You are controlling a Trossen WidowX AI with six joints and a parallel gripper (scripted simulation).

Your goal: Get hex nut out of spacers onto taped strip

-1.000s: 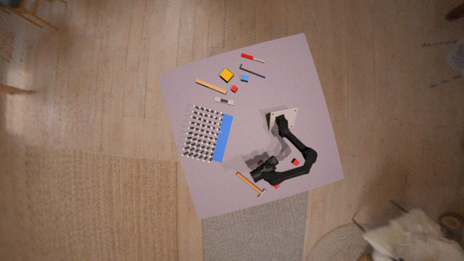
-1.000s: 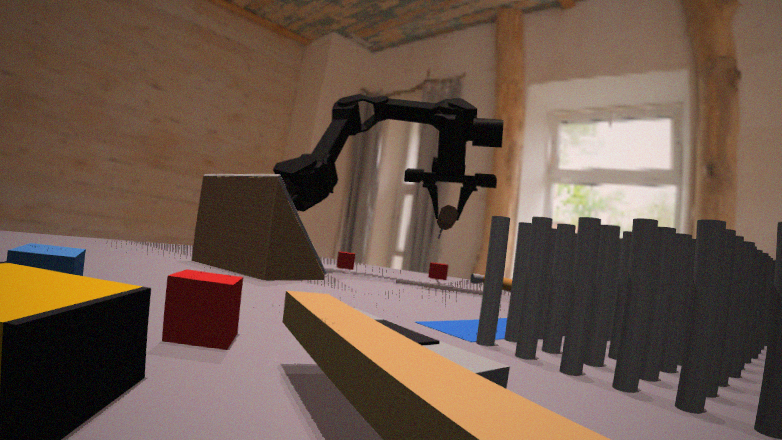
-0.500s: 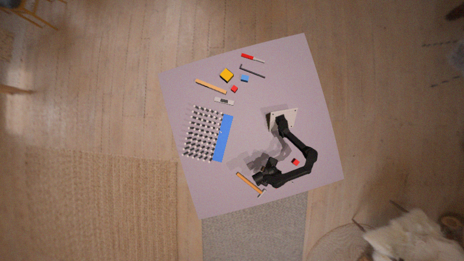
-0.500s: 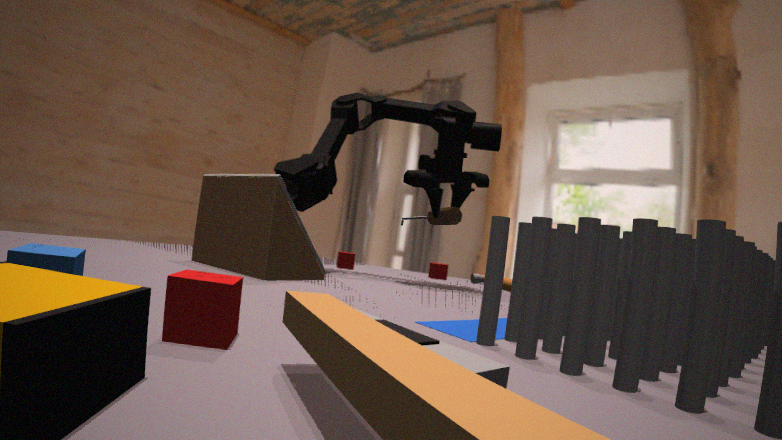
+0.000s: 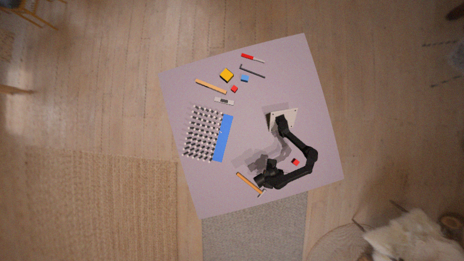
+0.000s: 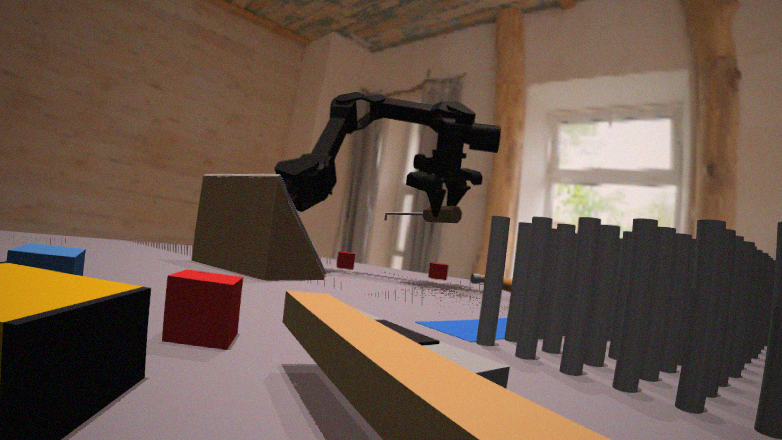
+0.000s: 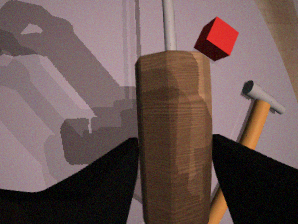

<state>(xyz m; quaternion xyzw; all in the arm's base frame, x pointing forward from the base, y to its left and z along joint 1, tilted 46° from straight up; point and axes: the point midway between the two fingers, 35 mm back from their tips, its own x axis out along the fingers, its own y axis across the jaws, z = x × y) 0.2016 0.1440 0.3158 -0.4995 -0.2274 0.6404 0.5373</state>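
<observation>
My gripper tip is now 90 mm past the wooden-handled file and 60 mm to the right of it. From my gripper tip the other things lie so: blue taped strip: 240 mm ahead, 350 mm to the right, 150 mm below; hex nut: 240 mm ahead, 400 mm to the right, 150 mm below; grey bar: 120 mm ahead, 620 mm to the right, 140 mm below.
</observation>
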